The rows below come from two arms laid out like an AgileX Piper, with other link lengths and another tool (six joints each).
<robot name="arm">
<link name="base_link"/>
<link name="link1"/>
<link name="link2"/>
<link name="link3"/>
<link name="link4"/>
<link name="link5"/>
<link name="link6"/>
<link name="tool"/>
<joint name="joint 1" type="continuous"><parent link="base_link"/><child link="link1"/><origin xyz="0 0 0.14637" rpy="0 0 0"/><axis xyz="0 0 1"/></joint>
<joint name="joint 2" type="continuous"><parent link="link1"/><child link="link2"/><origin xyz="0 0 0" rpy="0 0 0"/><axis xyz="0 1 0"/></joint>
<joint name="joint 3" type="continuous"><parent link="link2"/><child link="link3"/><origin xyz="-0.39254 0 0.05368" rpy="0 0 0"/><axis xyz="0 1 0"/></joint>
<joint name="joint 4" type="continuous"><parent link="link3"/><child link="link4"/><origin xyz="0.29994 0 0.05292" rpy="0 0 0"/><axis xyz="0.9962 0 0.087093"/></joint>
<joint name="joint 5" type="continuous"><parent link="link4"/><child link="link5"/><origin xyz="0 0 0" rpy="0 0 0"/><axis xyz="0 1 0"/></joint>
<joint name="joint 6" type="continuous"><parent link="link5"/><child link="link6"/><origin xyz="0.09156 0 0.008" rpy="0 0 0"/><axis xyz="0.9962 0 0.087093"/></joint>
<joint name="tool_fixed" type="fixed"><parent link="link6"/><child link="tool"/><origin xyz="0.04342 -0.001 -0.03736" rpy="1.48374 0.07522 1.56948"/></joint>
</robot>
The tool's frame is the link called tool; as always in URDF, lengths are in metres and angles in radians. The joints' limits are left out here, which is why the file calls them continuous.
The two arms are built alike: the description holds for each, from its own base.
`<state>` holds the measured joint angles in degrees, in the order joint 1, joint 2, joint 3, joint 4, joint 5, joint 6, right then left.
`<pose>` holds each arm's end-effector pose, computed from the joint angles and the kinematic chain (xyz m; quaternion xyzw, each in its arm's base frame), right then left.
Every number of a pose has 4 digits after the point. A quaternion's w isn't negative.
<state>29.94 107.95 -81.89 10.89 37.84 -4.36 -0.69 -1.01 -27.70 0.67 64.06 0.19</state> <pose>0.4232 0.2638 0.2862 0.4662 0.8399 0.2645 0.0855 -0.0627 0.0015 0.2816 0.5937 0.6327 0.3425 0.3605</pose>
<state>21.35 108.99 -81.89 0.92 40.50 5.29 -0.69 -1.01 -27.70 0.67 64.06 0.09</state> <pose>0.4584 0.1842 0.2747 0.5581 0.7952 0.2018 0.1243 -0.0627 0.0014 0.2816 0.5931 0.6332 0.3422 0.3608</pose>
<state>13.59 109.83 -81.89 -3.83 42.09 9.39 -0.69 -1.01 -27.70 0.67 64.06 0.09</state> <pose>0.4790 0.1135 0.2668 0.6219 0.7523 0.1613 0.1461 -0.0627 0.0014 0.2816 0.5931 0.6332 0.3422 0.3608</pose>
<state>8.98 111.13 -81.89 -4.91 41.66 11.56 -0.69 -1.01 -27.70 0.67 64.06 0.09</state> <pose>0.4904 0.0746 0.2558 0.6619 0.7192 0.1478 0.1509 -0.0627 0.0014 0.2816 0.5931 0.6332 0.3422 0.3608</pose>
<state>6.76 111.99 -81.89 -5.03 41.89 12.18 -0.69 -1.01 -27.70 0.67 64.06 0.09</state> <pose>0.4940 0.0558 0.2482 0.6803 0.7045 0.1379 0.1478 -0.0627 0.0014 0.2816 0.5931 0.6332 0.3422 0.3608</pose>
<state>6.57 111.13 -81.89 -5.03 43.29 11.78 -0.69 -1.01 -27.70 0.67 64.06 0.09</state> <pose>0.4893 0.0532 0.2553 0.6802 0.7059 0.1332 0.1461 -0.0627 0.0014 0.2816 0.5931 0.6332 0.3422 0.3608</pose>
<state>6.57 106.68 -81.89 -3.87 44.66 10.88 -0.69 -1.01 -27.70 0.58 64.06 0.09</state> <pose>0.4759 0.0533 0.2926 0.6760 0.7024 0.1572 0.1578 -0.0627 0.0012 0.2816 0.5932 0.6332 0.3416 0.3613</pose>
